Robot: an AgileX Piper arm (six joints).
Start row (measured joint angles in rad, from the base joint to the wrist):
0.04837, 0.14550, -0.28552, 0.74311, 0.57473, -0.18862
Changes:
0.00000, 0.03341, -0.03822, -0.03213, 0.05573, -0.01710
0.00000, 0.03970, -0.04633, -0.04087, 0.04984, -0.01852
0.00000, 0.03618, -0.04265, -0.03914, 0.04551, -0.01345
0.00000, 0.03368, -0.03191, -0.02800, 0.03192, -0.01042
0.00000, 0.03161, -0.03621, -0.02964, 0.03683, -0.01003
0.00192, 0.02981, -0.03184, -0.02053, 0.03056, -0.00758
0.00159, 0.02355, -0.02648, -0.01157, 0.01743, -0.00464
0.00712, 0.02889, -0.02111, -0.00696, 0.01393, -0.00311
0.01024, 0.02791, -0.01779, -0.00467, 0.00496, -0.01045
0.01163, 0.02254, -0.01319, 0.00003, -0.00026, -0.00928
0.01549, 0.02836, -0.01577, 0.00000, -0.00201, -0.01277
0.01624, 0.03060, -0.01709, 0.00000, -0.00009, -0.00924
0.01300, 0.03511, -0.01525, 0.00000, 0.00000, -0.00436
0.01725, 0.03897, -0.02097, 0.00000, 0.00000, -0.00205
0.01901, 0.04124, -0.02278, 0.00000, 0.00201, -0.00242
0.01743, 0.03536, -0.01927, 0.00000, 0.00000, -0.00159
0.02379, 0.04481, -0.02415, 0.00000, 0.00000, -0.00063
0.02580, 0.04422, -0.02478, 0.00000, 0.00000, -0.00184
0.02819, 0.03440, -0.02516, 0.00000, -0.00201, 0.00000
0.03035, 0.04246, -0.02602, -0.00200, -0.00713, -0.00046
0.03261, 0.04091, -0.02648, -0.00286, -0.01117, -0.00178
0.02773, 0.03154, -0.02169, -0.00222, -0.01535, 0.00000
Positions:
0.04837, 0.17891, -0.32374, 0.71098, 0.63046, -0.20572
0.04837, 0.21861, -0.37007, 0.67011, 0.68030, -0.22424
0.04837, 0.25479, -0.41272, 0.63097, 0.72581, -0.23769
0.04837, 0.28847, -0.44463, 0.60297, 0.75773, -0.24811
0.04837, 0.32008, -0.48084, 0.57333, 0.79456, -0.25814
0.05029, 0.34989, -0.51268, 0.55280, 0.82512, -0.26572
0.05188, 0.37344, -0.53916, 0.54123, 0.84255, -0.27036
0.05900, 0.40233, -0.56027, 0.53427, 0.85648, -0.27347
0.06924, 0.43024, -0.57806, 0.52960, 0.86144, -0.28392
0.08087, 0.45278, -0.59125, 0.52963, 0.86118, -0.29320
0.09636, 0.48114, -0.60702, 0.52963, 0.85917, -0.30597
0.11260, 0.51174, -0.62411, 0.52963, 0.85908, -0.31521
0.12560, 0.54685, -0.63936, 0.52963, 0.85908, -0.31957
0.14285, 0.58582, -0.66033, 0.52963, 0.85908, -0.32162
0.16186, 0.62706, -0.68311, 0.52963, 0.86109, -0.32404
0.17929, 0.66242, -0.70238, 0.52963, 0.86109, -0.32563
0.20308, 0.70723, -0.72653, 0.52963, 0.86109, -0.32626
0.22888, 0.75145, -0.75131, 0.52963, 0.86109, -0.32810
0.25707, 0.78585, -0.77647, 0.52963, 0.85908, -0.32810
0.28742, 0.82831, -0.80249, 0.52763, 0.85195, -0.32856
0.32003, 0.86922, -0.82897, 0.52477, 0.84078, -0.33034
0.34776, 0.90076, -0.85066, 0.52255, 0.82543, -0.33034

